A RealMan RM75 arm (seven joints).
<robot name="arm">
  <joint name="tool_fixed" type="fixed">
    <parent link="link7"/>
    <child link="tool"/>
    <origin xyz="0 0 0" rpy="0 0 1.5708"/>
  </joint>
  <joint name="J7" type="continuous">
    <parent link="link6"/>
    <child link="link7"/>
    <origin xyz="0.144 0 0" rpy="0 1.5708 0"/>
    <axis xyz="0 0 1"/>
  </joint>
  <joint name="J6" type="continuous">
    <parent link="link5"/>
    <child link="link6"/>
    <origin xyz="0 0 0" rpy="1.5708 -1.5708 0"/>
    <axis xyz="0 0 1"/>
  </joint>
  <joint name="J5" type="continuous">
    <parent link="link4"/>
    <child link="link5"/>
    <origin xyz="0 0.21 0" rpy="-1.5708 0 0"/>
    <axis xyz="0 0 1"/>
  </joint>
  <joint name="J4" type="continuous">
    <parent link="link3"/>
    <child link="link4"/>
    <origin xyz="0 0 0" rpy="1.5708 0 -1.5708"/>
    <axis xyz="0 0 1"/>
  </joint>
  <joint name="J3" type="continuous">
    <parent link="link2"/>
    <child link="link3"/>
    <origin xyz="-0.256 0 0" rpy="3.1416 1.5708 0"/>
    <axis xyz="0 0 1"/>
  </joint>
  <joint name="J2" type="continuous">
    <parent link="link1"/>
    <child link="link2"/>
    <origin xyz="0 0 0" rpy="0 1.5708 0"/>
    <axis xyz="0 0 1"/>
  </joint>
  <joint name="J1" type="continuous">
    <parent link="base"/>
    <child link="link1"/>
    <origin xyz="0 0 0.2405" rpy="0 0 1.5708"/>
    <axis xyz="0 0 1"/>
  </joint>
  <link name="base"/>
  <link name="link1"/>
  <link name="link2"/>
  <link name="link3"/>
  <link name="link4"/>
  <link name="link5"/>
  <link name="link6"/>
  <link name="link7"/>
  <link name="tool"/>
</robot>
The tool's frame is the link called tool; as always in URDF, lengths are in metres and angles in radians. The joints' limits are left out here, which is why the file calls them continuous.
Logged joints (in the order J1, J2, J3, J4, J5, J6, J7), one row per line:
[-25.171 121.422 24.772 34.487 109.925 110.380 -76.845]
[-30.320 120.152 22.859 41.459 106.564 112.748 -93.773]
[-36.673 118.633 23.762 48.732 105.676 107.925 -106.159]
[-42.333 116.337 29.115 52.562 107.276 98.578 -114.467]
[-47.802 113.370 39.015 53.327 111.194 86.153 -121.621]
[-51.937 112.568 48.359 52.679 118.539 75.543 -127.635]
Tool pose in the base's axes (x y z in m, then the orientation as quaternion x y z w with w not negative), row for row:
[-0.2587 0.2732 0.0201 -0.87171 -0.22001 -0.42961 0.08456]
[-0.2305 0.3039 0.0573 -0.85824 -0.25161 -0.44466 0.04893]
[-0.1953 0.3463 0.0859 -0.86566 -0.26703 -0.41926 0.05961]
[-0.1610 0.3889 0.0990 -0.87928 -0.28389 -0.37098 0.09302]
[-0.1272 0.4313 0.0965 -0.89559 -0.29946 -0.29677 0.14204]
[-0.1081 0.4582 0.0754 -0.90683 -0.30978 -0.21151 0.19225]
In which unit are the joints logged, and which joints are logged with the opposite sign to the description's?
The joints are logged in degrees. Opposite sign: J2.
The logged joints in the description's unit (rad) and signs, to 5 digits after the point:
[-0.43932 -2.11921 0.43235 0.60191 1.91855 1.92649 -1.34120]
[-0.52918 -2.09705 0.39896 0.72360 1.85989 1.96782 -1.63665]
[-0.64006 -2.07054 0.41473 0.85053 1.84439 1.88365 -1.85282]
[-0.73885 -2.03046 0.50815 0.91738 1.87232 1.72051 -1.99783]
[-0.83430 -1.97868 0.68094 0.93073 1.94070 1.50365 -2.12269]
[-0.90647 -1.96468 0.84402 0.91942 2.06890 1.31847 -2.22765]

